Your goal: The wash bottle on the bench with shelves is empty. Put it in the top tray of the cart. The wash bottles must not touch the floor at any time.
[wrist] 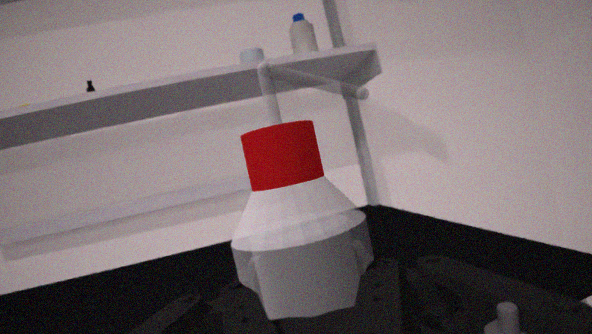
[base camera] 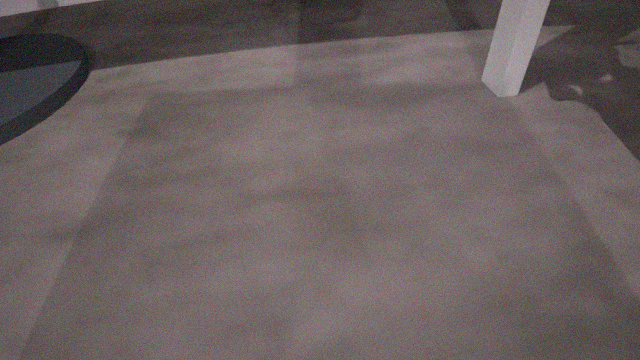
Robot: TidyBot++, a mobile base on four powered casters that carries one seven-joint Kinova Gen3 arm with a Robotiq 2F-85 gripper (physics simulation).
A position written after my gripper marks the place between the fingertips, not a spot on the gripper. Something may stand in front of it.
I see my gripper (wrist: 308, 266), a wash bottle (wrist: 301, 244) and a bench with shelves (wrist: 358, 64).
The base camera view does not show the wash bottle: it is out of frame.
